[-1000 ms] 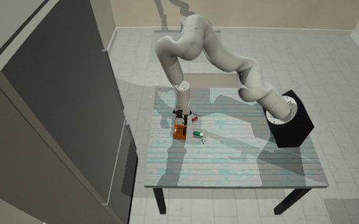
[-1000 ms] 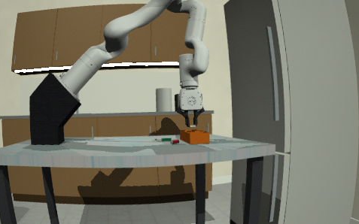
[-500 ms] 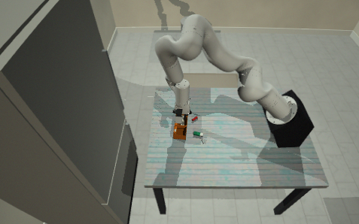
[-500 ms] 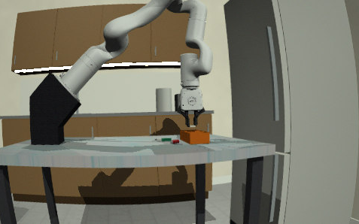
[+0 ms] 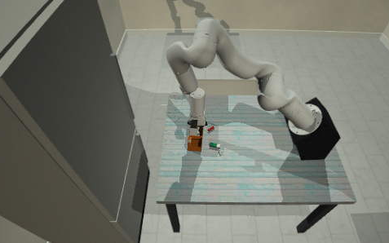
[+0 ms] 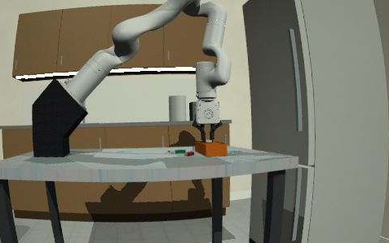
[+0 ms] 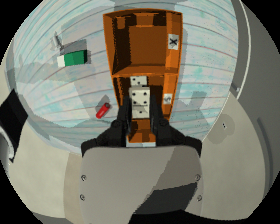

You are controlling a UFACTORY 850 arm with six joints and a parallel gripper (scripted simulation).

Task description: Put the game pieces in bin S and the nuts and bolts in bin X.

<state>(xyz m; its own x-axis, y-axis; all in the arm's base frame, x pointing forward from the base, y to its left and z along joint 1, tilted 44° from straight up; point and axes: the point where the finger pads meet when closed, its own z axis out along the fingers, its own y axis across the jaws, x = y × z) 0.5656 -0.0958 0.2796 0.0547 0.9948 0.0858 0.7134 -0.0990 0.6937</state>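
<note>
Right now my hand is 1 cm short of the orange bin and 5 cm above it. Round my hand: bolt (14 cm behind, 13 cm to the left, 7 cm below); red piece (9 cm behind, 5 cm to the right, 6 cm below); green piece (12 cm behind, 9 cm to the left, 6 cm below).
</note>
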